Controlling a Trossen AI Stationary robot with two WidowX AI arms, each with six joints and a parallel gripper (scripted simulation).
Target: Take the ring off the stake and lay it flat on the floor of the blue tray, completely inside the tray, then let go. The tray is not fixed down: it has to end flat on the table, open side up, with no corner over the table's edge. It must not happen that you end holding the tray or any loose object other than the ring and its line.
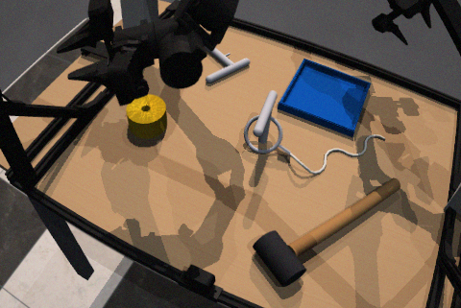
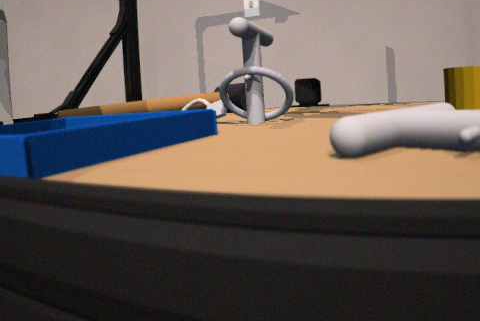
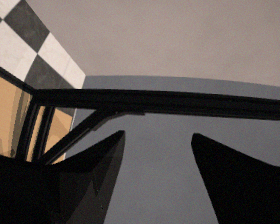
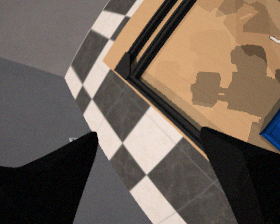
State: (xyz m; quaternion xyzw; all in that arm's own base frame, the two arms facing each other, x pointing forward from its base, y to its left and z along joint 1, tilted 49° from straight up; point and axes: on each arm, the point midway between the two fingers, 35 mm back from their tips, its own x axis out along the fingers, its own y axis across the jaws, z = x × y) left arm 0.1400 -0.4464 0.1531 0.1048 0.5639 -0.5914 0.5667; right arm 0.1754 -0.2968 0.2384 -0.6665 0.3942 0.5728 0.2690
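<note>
Now: right hand 19 cm past the blue tray, 13 cm to the right of it and 18 cm above it. Also, from my right hand: yellow cylinder: 52 cm behind, 43 cm to the left, 17 cm below; grey t-shaped piece: 24 cm behind, 41 cm to the left, 18 cm below.
</note>
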